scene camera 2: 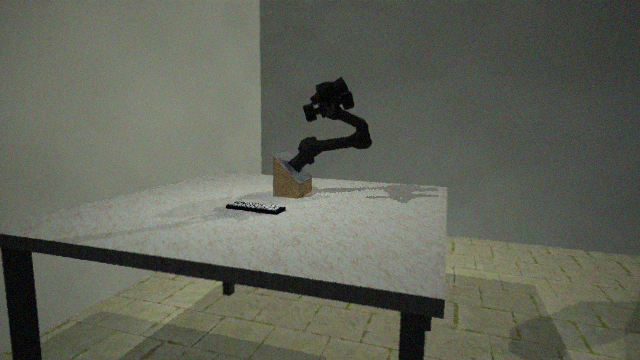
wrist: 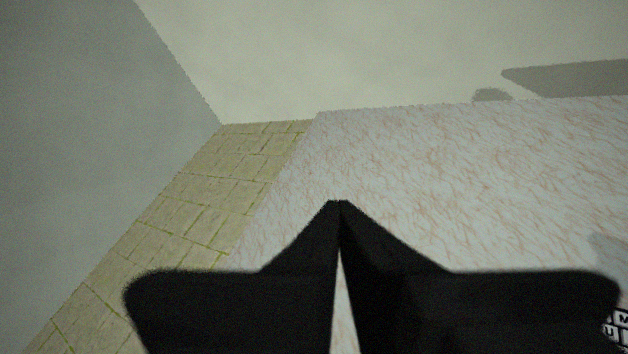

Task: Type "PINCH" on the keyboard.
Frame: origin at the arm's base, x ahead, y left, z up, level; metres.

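Where they show: gripper, fingertip midpoint: (scene camera 2: 333, 115) (wrist: 337, 209); arm's base, origin of the base link: (scene camera 2: 295, 166).
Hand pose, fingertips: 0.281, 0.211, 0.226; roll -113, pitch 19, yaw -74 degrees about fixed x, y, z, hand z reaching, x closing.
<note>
Each offset is from my fingertips to the top centre of the thing, as dx, dy, dz. "pt": to the spot under its first point. Level surfaces: height alone.
The keyboard {pt +0.076, -0.269, -0.336} (scene camera 2: 255, 207) is a dark slab with white keys, lying flat on the table in front of the arm's base in the scene view. A few of its keys {pt +0.062, -0.245, -0.338} (wrist: 619, 332) show at the lower right edge of the wrist view, partly hidden by the right finger. My gripper (scene camera 2: 328, 102) (wrist: 337, 209) is shut and empty, with its black fingertips meeting. It is raised high above the table, up and to the right of the keyboard in the scene view, and touches no key. Most of the keyboard is outside the wrist view.
The pale, red-veined table {dz -0.350} (scene camera 2: 325, 240) (wrist: 450, 165) has a dark front edge. The arm stands on a brown wedge-shaped base block (scene camera 2: 286, 182) just behind the keyboard. Walls rise beyond the table, and tiled floor (scene camera 2: 500, 260) (wrist: 220, 200) shows past its side edge.
</note>
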